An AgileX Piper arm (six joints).
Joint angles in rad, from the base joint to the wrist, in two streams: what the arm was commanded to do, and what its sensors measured. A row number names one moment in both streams.
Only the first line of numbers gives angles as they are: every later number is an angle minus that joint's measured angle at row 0.
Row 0, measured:
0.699, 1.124, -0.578, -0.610, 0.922, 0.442
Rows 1 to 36, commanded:
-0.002, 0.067, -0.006, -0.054, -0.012, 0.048
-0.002, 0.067, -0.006, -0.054, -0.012, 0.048
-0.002, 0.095, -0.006, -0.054, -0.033, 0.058
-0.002, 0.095, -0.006, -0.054, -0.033, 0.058
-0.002, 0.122, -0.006, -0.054, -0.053, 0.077
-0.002, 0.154, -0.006, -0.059, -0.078, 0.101
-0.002, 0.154, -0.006, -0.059, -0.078, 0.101
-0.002, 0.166, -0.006, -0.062, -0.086, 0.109
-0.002, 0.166, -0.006, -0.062, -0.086, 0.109
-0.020, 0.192, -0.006, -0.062, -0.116, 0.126
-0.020, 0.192, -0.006, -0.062, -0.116, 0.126
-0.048, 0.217, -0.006, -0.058, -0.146, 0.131
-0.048, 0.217, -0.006, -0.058, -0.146, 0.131
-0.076, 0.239, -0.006, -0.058, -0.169, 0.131
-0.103, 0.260, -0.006, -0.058, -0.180, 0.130
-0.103, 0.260, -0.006, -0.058, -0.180, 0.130
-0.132, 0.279, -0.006, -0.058, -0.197, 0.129
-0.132, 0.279, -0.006, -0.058, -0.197, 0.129
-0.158, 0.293, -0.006, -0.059, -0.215, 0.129
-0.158, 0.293, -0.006, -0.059, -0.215, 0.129
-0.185, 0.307, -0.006, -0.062, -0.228, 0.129
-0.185, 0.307, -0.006, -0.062, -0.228, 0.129
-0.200, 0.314, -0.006, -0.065, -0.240, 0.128
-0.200, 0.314, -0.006, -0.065, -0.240, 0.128
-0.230, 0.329, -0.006, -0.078, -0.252, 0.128
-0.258, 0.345, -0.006, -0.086, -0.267, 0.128
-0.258, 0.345, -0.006, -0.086, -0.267, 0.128
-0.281, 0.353, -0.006, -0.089, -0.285, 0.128
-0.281, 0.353, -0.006, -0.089, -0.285, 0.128
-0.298, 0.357, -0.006, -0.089, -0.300, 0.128
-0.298, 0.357, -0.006, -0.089, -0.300, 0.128
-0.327, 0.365, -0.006, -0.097, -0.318, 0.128
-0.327, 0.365, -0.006, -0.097, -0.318, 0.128
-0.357, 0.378, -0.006, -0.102, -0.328, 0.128
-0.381, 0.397, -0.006, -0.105, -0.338, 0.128
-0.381, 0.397, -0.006, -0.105, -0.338, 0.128
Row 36, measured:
-0.347, 0.382, -0.001, -0.053, -0.331, 0.128
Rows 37 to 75, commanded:
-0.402, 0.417, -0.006, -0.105, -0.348, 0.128
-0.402, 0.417, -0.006, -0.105, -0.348, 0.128
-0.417, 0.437, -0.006, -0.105, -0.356, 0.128
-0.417, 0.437, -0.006, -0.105, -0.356, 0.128
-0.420, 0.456, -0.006, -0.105, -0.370, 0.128
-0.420, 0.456, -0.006, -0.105, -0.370, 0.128
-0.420, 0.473, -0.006, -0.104, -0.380, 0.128
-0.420, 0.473, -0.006, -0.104, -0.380, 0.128
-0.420, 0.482, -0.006, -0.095, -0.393, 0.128
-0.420, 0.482, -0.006, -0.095, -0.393, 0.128
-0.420, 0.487, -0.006, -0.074, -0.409, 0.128
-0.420, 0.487, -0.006, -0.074, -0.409, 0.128
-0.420, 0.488, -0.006, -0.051, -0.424, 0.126
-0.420, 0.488, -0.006, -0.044, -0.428, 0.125
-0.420, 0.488, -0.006, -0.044, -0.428, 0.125
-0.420, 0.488, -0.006, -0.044, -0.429, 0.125
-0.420, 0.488, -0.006, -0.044, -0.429, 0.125
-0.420, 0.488, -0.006, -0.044, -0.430, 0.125
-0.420, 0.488, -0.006, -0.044, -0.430, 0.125
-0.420, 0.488, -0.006, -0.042, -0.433, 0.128
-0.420, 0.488, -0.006, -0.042, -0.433, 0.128
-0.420, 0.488, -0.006, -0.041, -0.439, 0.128
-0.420, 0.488, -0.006, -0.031, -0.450, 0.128
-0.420, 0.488, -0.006, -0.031, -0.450, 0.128
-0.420, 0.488, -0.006, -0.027, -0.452, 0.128
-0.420, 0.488, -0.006, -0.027, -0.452, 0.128
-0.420, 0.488, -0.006, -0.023, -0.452, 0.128
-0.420, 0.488, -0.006, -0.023, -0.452, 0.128
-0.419, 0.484, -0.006, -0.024, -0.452, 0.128
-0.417, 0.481, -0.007, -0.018, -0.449, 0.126
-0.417, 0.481, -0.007, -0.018, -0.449, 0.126
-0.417, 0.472, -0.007, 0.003, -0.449, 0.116
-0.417, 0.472, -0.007, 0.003, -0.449, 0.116
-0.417, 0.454, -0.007, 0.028, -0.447, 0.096
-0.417, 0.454, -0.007, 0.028, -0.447, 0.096
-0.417, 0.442, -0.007, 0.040, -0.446, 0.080
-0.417, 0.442, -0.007, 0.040, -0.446, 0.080
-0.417, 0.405, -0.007, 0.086, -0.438, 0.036
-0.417, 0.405, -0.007, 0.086, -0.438, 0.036
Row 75, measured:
-0.414, 0.449, -0.005, 0.040, -0.453, 0.095
